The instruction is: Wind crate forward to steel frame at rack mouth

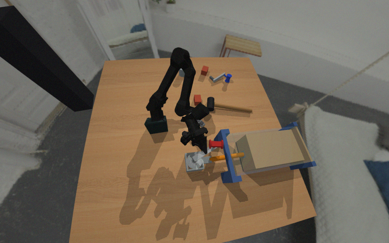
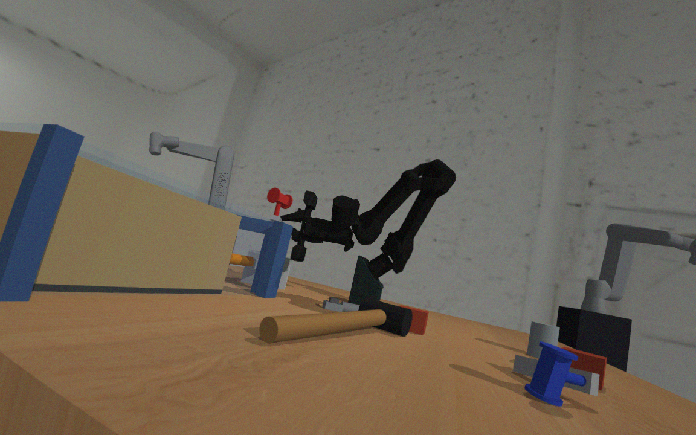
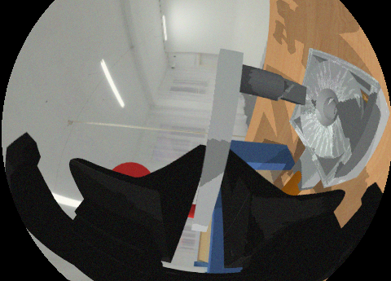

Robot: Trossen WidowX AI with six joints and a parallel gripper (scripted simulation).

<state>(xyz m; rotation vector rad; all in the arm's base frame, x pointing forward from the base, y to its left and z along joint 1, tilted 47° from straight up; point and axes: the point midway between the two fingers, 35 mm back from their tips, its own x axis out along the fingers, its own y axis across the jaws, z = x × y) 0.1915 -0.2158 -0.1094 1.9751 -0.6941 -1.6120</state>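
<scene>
Now: gripper tip 40 mm short of the red knob, 20 mm to the right of it and 40 mm below it. Also, from my gripper tip: winch 60 mm behind, 10 mm to the right, 150 mm below; red-knobbed winch handle 10 mm ahead, 10 mm to the left, 10 mm above; blue steel frame 110 mm ahead, 20 mm to the right, 70 mm below.
</scene>
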